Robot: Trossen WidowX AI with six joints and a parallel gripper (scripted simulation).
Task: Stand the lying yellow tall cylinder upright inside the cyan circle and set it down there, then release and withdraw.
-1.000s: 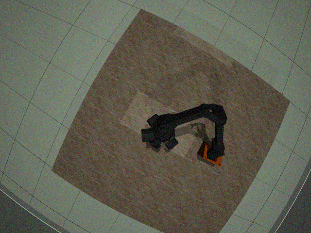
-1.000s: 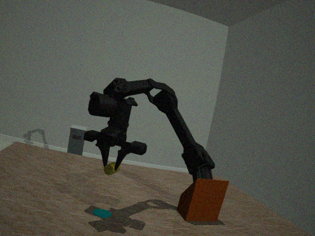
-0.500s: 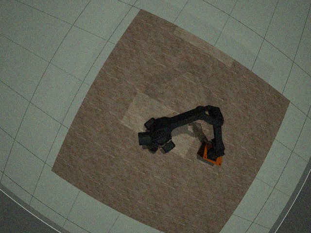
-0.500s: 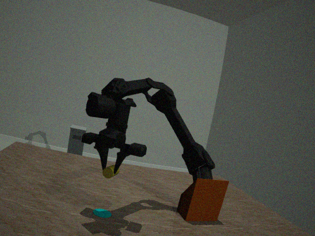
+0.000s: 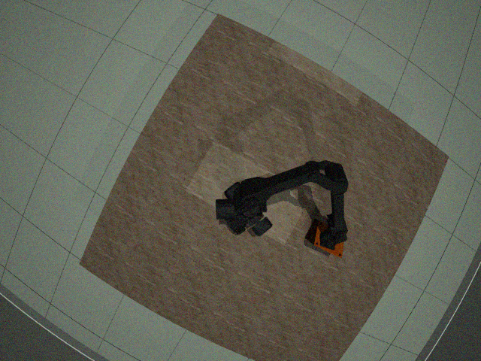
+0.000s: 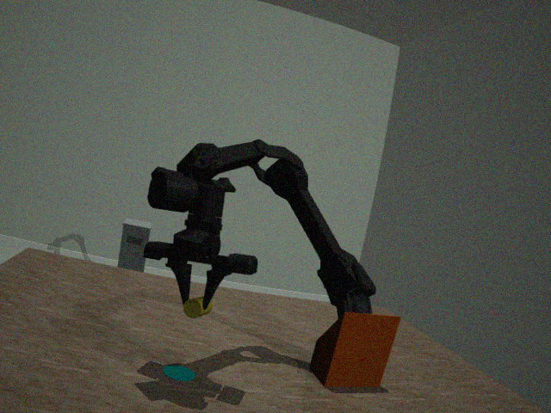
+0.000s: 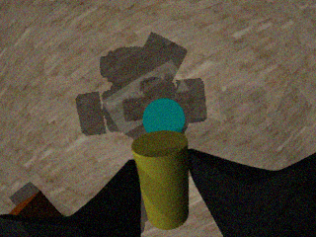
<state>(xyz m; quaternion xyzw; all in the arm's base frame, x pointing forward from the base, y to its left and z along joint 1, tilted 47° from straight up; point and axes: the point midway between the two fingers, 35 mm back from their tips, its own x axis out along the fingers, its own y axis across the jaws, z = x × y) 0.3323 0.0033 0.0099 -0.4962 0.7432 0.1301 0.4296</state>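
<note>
Right now my gripper tip is 1 cm short of the cyan circle, 1 cm to the left of it and 13 cm above it. The rest, counted from my gripper tip: yellow cylinder: 1 cm behind, 2 cm to the right.
</note>
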